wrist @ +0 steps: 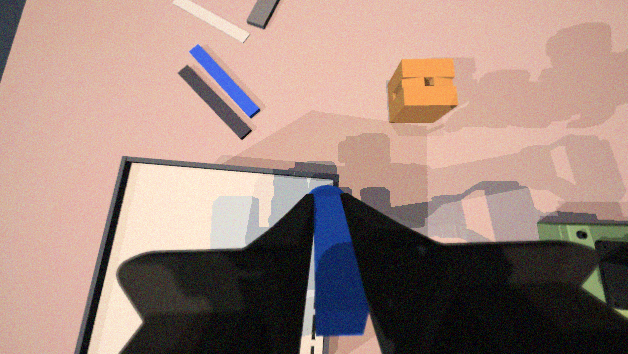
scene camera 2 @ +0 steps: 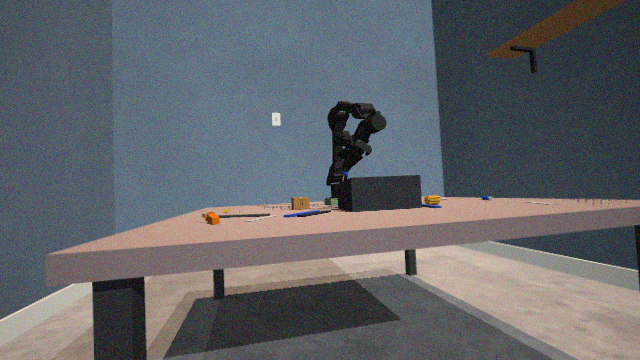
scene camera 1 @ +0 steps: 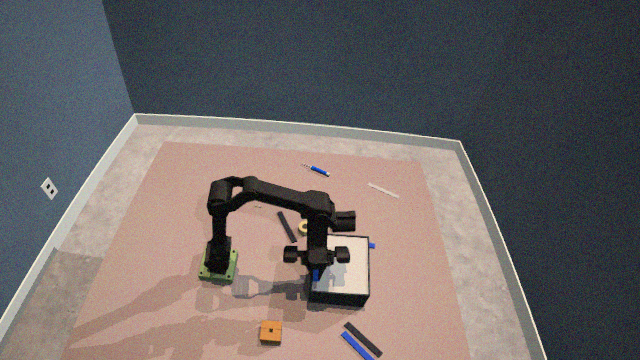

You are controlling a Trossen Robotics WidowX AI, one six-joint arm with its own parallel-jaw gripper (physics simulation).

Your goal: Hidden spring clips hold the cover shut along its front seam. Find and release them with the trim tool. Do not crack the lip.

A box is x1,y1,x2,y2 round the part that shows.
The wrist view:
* my gripper: [116,193,627,353]
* blue trim tool: [308,185,368,336], gripped by my gripper
